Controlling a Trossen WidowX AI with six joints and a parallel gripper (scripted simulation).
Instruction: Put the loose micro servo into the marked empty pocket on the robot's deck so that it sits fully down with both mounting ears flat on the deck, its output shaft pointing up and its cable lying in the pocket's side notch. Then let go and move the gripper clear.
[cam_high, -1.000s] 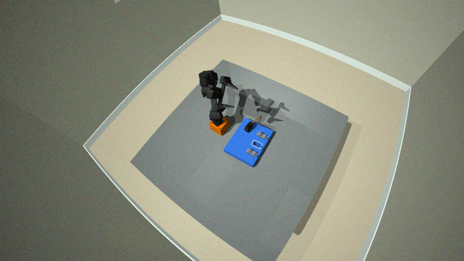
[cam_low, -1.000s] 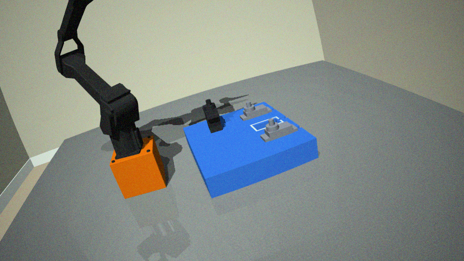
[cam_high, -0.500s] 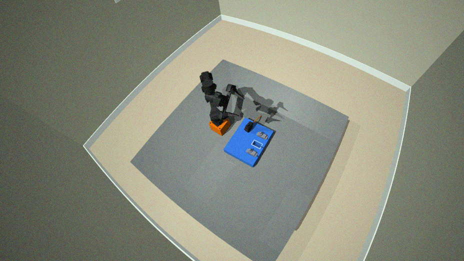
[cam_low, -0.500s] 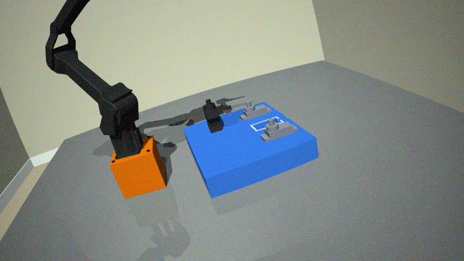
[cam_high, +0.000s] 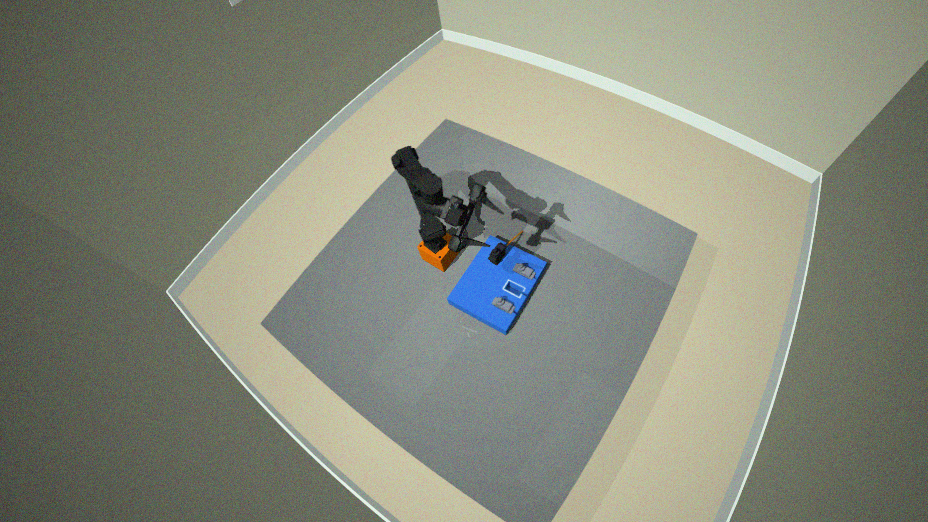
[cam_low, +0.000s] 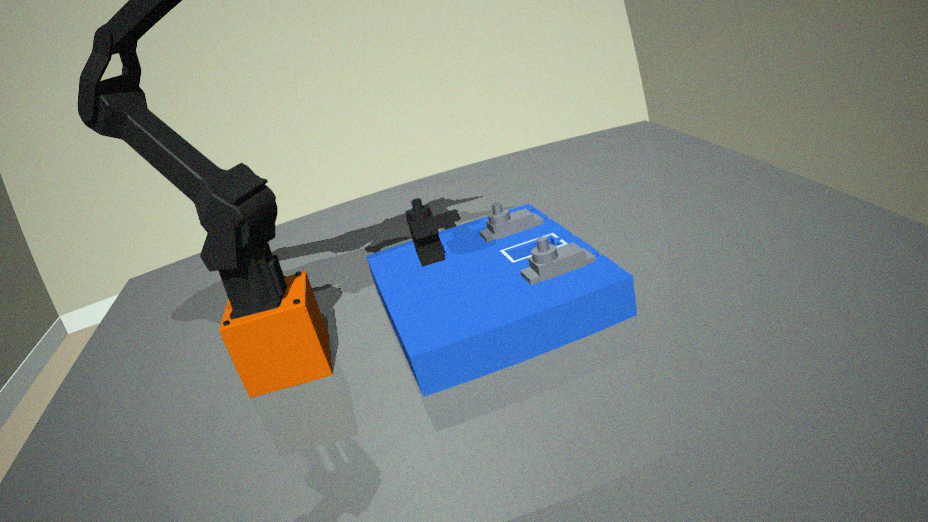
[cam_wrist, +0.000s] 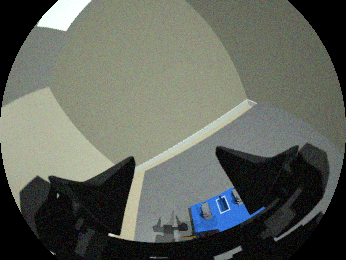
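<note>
Right now the blue deck is 43 cm below my gripper tip, 8 cm behind it and 2 cm to the left of it.
</note>
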